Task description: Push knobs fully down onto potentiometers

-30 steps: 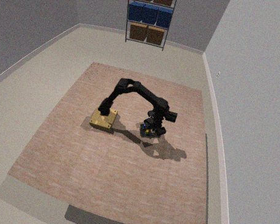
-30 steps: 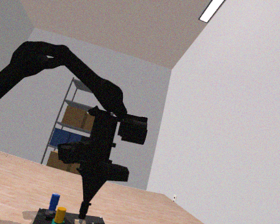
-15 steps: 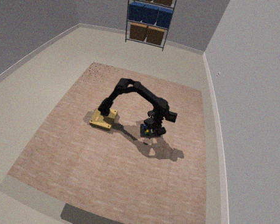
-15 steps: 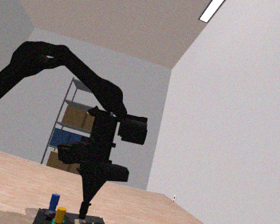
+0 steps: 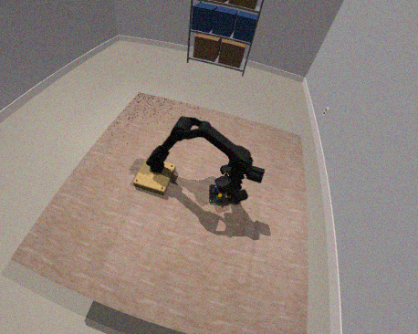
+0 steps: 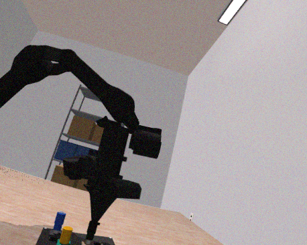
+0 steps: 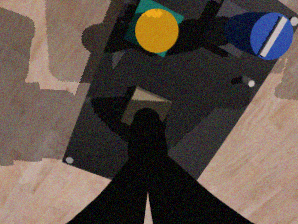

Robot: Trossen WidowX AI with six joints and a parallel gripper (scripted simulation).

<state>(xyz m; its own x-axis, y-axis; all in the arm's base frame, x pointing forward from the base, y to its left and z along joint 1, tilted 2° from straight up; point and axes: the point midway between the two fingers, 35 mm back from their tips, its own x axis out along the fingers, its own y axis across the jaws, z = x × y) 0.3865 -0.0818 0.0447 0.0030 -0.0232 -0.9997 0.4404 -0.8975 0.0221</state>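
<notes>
My gripper tip is now 2 cm above the black knob. Round my gripper tip: blue knob (7 cm behind, 1 cm to the left, 1 cm below).
</notes>
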